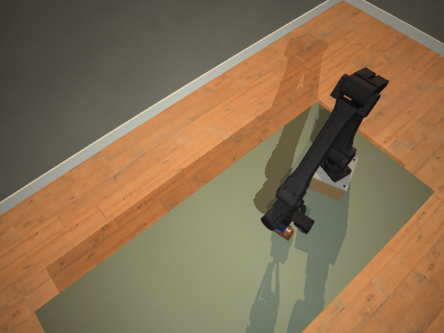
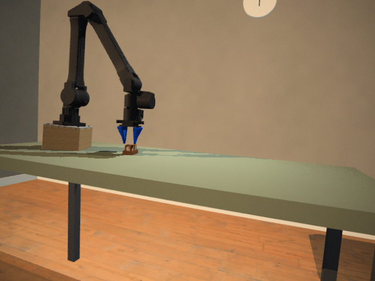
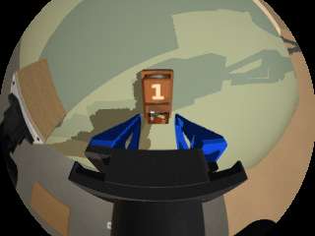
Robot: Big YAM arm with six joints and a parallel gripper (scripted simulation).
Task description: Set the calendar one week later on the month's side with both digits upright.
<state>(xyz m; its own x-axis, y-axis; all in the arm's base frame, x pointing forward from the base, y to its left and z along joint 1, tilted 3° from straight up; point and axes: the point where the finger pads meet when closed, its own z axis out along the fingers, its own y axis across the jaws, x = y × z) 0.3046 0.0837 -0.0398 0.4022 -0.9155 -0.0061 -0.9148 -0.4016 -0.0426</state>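
Now: the brown digit cube 30 mm below my hand. Also, from my hand: brown tray 40 mm below, 10 mm to the left, 10 mm behind.
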